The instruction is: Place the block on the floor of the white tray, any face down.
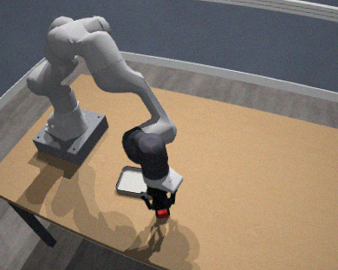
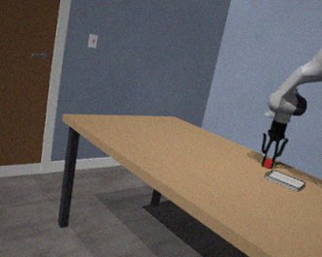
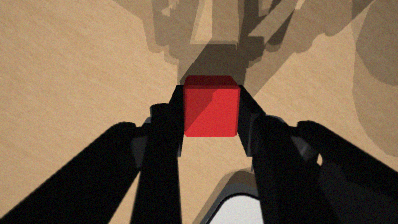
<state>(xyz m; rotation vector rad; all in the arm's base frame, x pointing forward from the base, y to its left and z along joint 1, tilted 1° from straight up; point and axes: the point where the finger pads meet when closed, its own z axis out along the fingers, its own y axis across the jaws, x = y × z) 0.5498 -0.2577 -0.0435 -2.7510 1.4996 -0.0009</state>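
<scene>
Right now my hand is 15 cm past the tray, 11 cm to the right of it and 2 cm above it. Round my hand: block: 2 cm below.
</scene>
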